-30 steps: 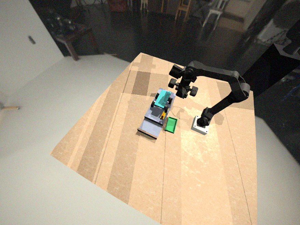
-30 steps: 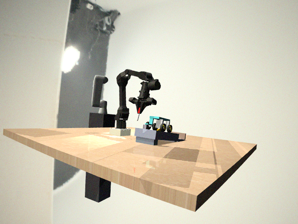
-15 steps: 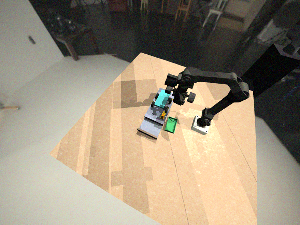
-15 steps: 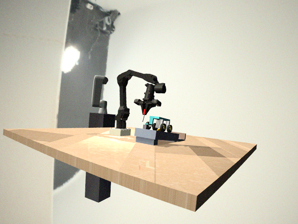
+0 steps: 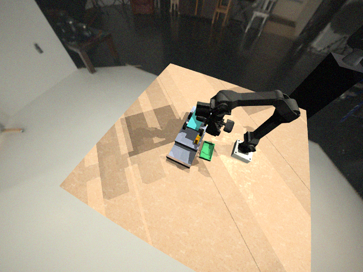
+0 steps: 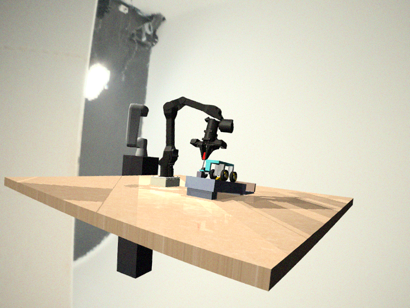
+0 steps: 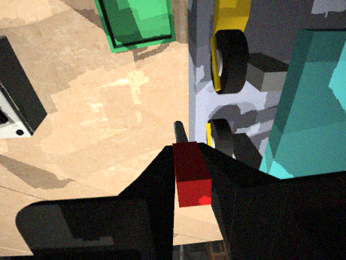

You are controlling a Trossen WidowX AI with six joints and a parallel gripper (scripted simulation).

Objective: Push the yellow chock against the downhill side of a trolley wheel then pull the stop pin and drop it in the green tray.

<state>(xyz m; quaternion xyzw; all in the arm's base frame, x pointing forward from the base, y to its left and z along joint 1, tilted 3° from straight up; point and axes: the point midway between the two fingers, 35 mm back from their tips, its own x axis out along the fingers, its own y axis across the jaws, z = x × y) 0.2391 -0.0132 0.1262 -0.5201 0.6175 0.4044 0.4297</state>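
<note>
The green tray is 2 cm behind my gripper tip, 9 cm to the left of it and 16 cm below it. Round my gripper tip: yellow chock (6 cm ahead, 7 cm to the left, 7 cm below); then trolley (10 cm ahead, 3 cm to the right, 5 cm below); then red-headed stop pin (right at my gripper tip).
</note>
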